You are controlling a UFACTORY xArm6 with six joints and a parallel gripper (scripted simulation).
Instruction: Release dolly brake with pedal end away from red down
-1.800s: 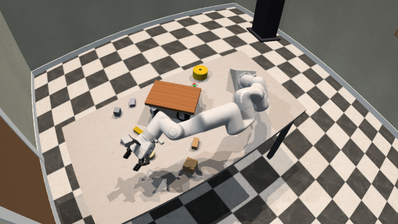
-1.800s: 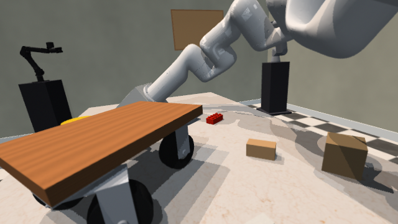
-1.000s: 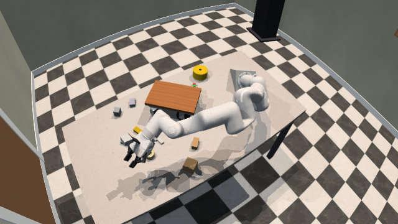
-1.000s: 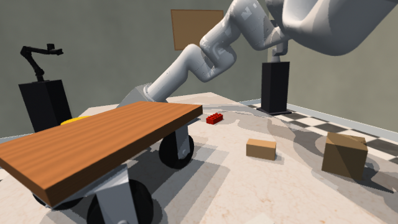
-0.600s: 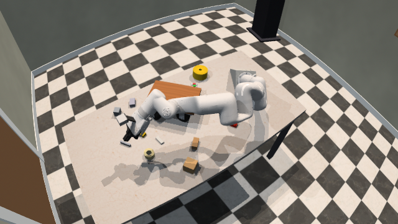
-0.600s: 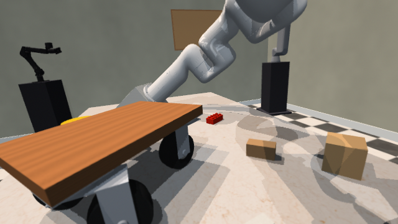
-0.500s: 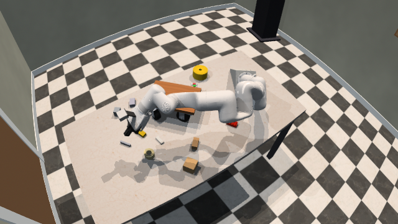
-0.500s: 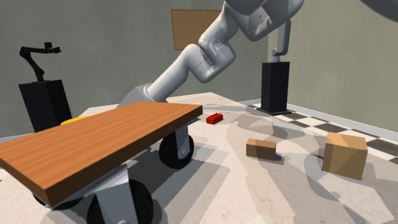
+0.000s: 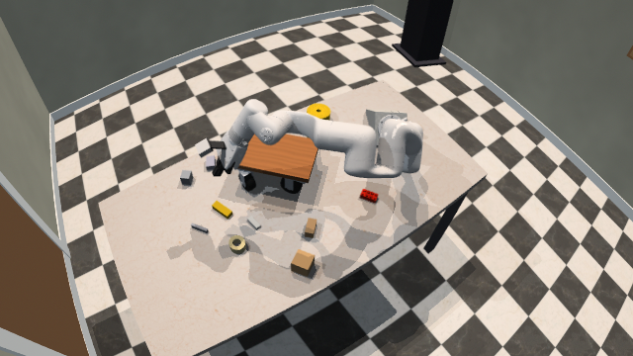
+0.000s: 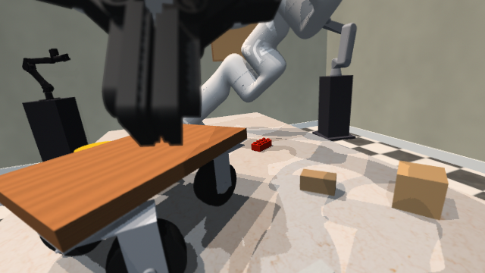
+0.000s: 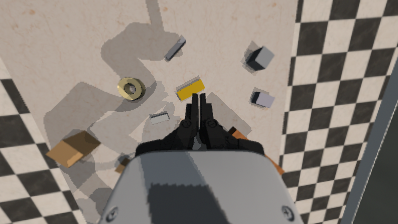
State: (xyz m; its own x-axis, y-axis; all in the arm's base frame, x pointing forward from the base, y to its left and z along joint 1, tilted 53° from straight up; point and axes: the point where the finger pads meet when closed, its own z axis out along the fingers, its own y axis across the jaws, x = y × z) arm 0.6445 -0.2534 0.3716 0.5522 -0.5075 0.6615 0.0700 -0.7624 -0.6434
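My gripper is now 40 cm past the brake pedal, 18 cm to the left of it and 14 cm above it. Also, from my hand: yellow ring 51 cm behind, 34 cm to the right, 19 cm below; then red brick 53 cm behind, 21 cm below, 13 cm to the left.
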